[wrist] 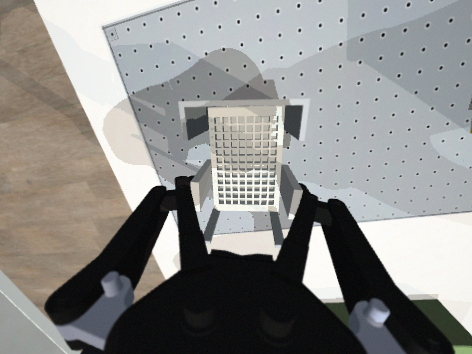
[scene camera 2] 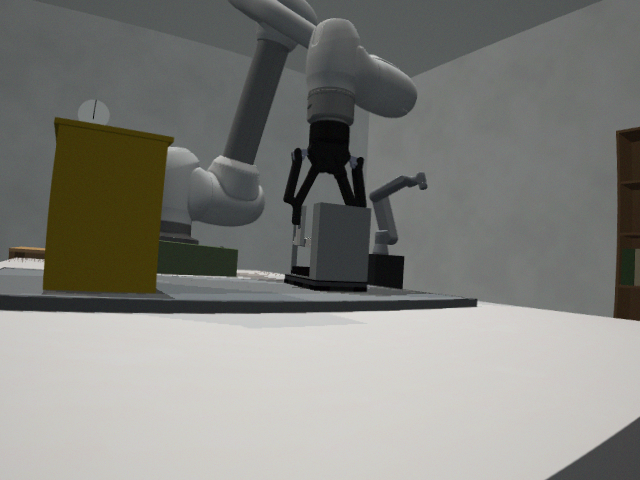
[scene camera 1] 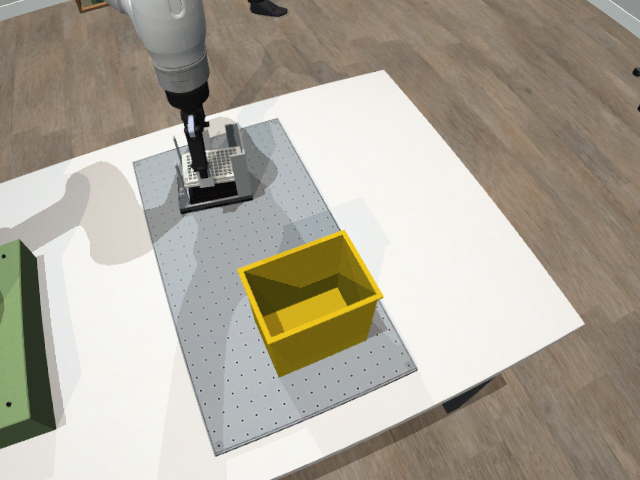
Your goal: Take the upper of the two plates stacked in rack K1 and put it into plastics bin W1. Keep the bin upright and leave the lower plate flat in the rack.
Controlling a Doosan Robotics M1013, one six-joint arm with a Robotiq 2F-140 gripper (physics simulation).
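Places are measured from the arm's base along level axes (x back, y right, z up), in millimetres.
Pixels of known places: gripper, fingertip midpoint: (wrist: 246, 173) (scene camera 1: 206, 169); arm's base at its link origin: (scene camera 2: 162, 242).
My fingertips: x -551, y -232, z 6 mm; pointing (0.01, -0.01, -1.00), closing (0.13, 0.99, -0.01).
Observation:
Ahead of a thing's pixels: the offset from my fingertips to its top centre. Level surfaces: height alone.
The white gridded upper plate @[dx -15, dy +1, dz +17 mm] (scene camera 1: 222, 164) (scene camera 2: 308, 241) (wrist: 244, 111) is held roughly level between the pads of my gripper (scene camera 1: 206, 164) (wrist: 246, 173), which is shut on its two long sides. It is raised above the base of rack K1 @[dx -5, dy -1, dz +69 mm] (scene camera 1: 241, 175) (scene camera 2: 341, 242) (wrist: 197, 103), still between the rack's uprights. In the scene camera 2 view the rack's grey wall hides one finger and most of the plate. The lower plate cannot be made out; the space under the held plate is dark. The yellow bin W1 @[dx -108, dy +375, dz +106 mm] (scene camera 1: 323, 335) (scene camera 2: 105, 211) stands upright, open at the top and empty.
Rack and bin stand on a grey perforated board (scene camera 1: 217, 289) (scene camera 2: 232, 304) (wrist: 320, 80) on the white table @[dz -87 mm] (scene camera 1: 439, 232) (scene camera 2: 310, 387). The bin is toward the board's opposite end from the rack. A green block (scene camera 1: 12, 330) (scene camera 2: 201, 259) lies beside the board, under the arm's base.

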